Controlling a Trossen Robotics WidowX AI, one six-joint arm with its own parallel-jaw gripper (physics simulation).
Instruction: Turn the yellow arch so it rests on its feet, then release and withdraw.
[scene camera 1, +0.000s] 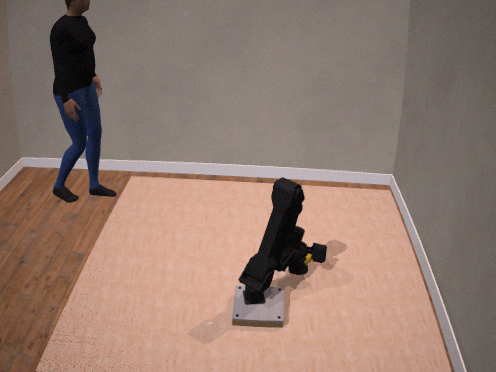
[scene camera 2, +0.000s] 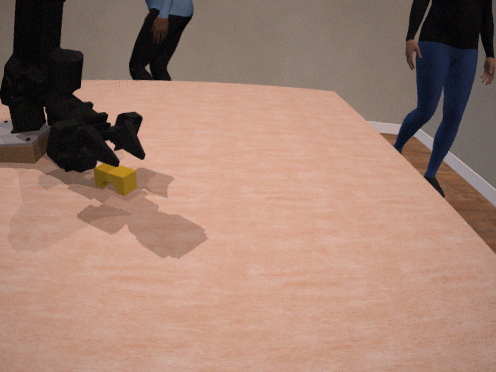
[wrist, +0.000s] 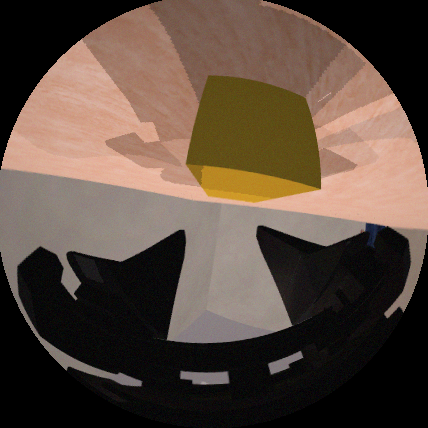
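The yellow arch (scene camera 1: 308, 258) (scene camera 2: 123, 178) (wrist: 255, 130) stands upright on its feet on the pinkish wood-grain table, with its opening facing down, in the scene camera 2 view. In the wrist view its shaded side face and a strip of its brighter top show ahead of the fingers; its feet cannot be made out there. My gripper (scene camera 2: 131, 161) (wrist: 221, 233) is open and empty. Its fingertips are apart from each other, just above and beside the arch's top on the arm's side. In the scene camera 1 view the arm hides most of the arch.
The arm's grey base plate (scene camera 1: 259, 314) sits on the table (scene camera 1: 165, 260) (scene camera 2: 280, 250), close to the arch. A person in a black top (scene camera 1: 73, 55) (scene camera 2: 447, 85) stands beyond the table's edge. Another person (scene camera 2: 172, 40) in light blue stands behind it.
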